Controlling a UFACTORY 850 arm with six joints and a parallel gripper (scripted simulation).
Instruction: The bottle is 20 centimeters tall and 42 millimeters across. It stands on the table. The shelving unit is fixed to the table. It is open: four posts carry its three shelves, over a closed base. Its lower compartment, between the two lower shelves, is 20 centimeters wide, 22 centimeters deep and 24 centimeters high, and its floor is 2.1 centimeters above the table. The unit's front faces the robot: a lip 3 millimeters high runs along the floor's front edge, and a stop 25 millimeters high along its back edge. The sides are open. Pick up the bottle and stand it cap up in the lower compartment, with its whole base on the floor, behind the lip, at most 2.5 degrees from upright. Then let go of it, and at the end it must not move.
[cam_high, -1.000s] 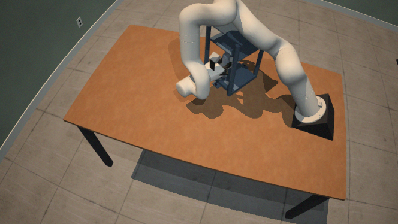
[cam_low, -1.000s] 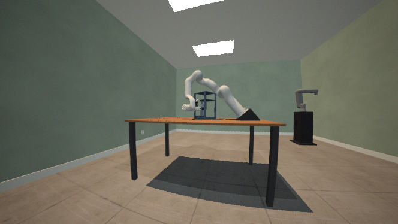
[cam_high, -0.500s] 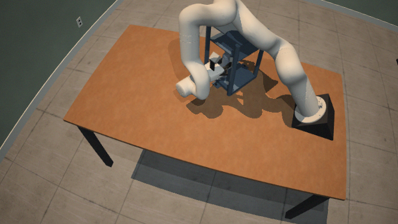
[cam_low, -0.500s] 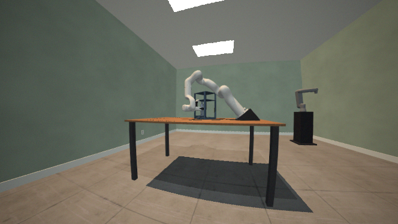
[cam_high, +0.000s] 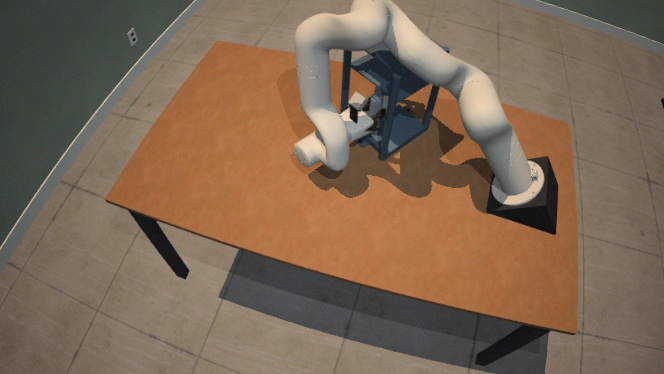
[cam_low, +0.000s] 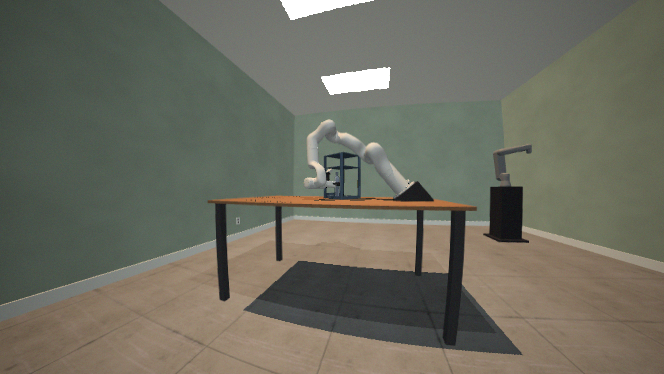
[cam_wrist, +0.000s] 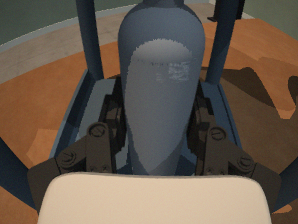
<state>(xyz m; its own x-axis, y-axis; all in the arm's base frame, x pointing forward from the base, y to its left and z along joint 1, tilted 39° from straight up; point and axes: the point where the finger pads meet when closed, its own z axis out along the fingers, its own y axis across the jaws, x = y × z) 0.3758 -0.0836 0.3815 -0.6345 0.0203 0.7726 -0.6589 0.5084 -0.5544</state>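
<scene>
Right now my hand is 60 mm below the dark blue shelving unit, 50 mm to the left of it and 30 mm past it.
</scene>
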